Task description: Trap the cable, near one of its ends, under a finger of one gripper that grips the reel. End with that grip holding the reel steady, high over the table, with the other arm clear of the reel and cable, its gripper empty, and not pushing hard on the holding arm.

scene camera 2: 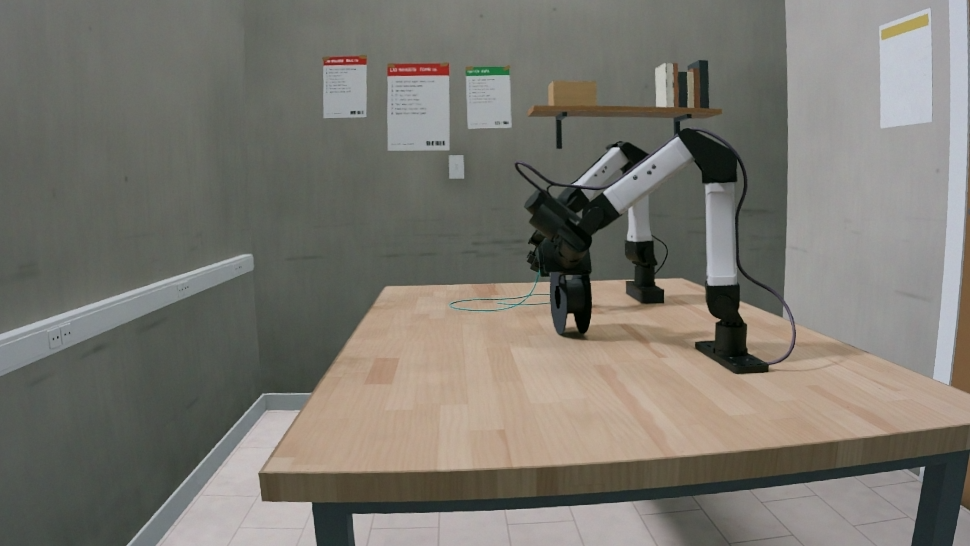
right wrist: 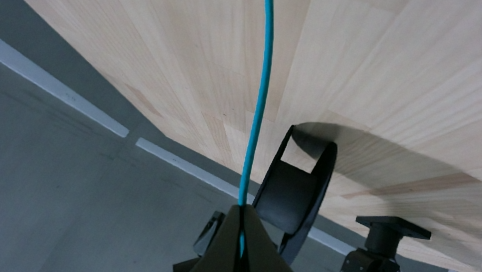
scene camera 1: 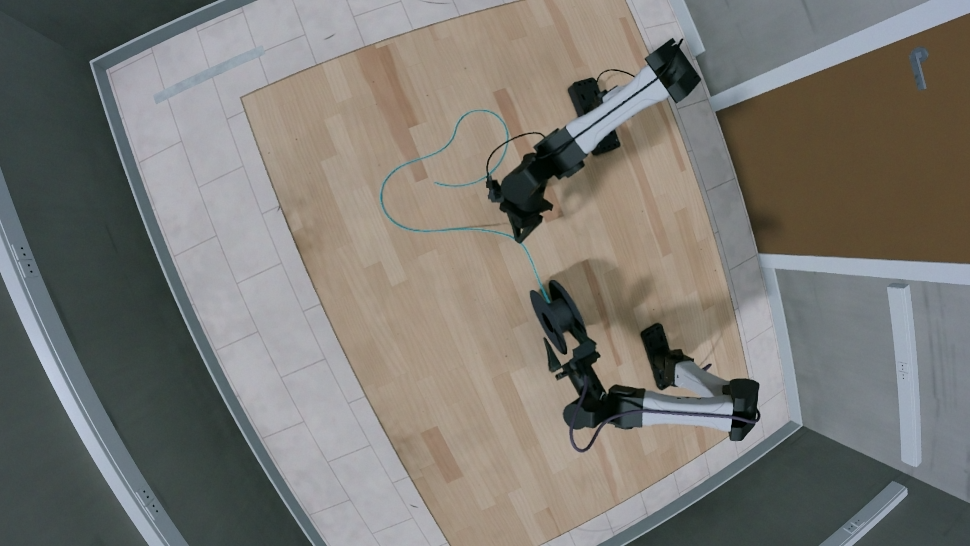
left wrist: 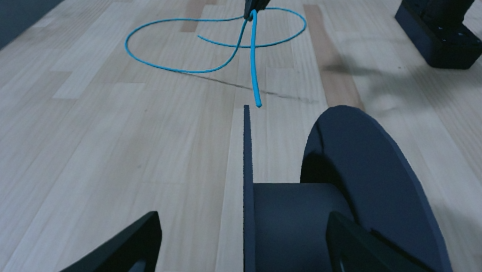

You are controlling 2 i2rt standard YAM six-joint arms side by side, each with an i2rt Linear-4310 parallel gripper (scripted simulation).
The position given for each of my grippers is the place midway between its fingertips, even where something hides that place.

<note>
In view: my left gripper (scene camera 2: pixel 557 270), my right gripper (scene camera 1: pixel 518 242) and a dark reel (scene camera 2: pixel 578 300).
The dark reel also shows in the right wrist view (right wrist: pixel 289 198) and in the left wrist view (left wrist: pixel 351 164). My left gripper is seen too in the left wrist view (left wrist: pixel 243 223). My right gripper shows as well in the right wrist view (right wrist: pixel 242 215).
</note>
